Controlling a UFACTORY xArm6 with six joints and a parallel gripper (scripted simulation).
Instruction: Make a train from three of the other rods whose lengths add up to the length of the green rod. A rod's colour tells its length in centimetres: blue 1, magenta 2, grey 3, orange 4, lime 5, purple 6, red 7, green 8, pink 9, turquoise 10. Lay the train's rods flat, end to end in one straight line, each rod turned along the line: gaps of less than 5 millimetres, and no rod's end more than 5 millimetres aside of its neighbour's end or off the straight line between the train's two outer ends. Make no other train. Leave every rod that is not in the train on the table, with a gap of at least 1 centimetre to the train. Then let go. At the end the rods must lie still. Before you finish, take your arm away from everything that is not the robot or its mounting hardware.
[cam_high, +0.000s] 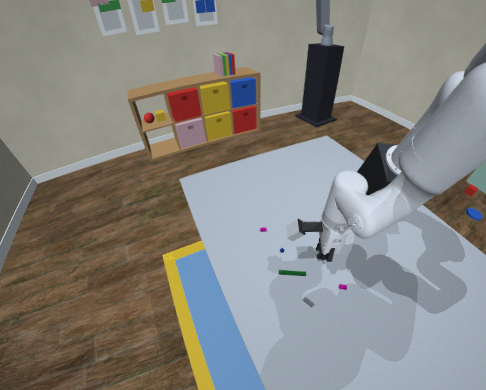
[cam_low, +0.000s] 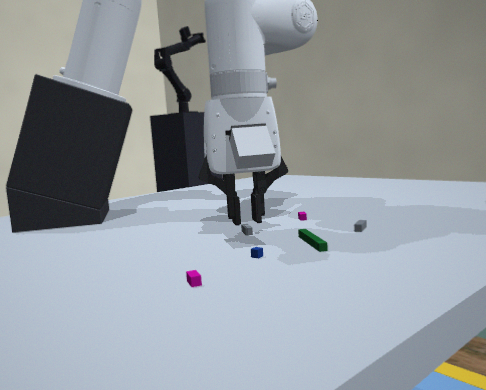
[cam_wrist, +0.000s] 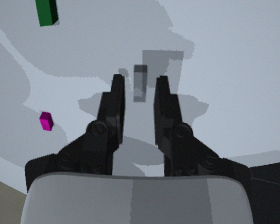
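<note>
My gripper is now 11 cm short of the green rod, 1 cm to the left of it and 3 cm above it. The rest, counted from my hand: blue rod 9 cm ahead, 9 cm to the right, 3 cm below.
</note>
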